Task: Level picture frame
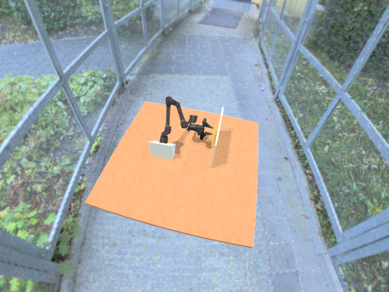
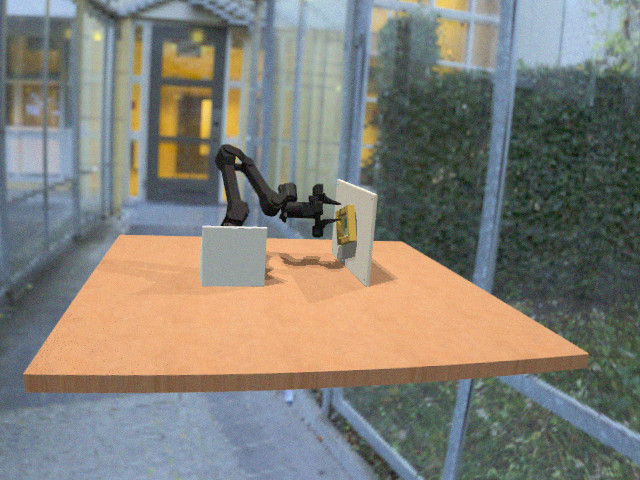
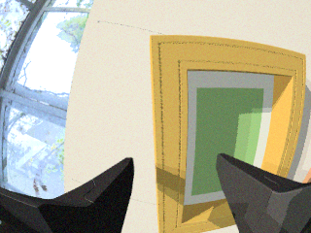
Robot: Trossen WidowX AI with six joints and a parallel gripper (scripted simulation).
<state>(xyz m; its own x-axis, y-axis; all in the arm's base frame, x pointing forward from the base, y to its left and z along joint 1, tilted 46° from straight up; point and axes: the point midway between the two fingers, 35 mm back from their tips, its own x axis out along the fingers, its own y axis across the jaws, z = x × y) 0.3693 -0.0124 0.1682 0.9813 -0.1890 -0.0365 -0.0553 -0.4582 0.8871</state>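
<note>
The picture frame is 20 mm ahead of my gripper tip, 10 mm to the right of it and 50 mm below it.
</note>
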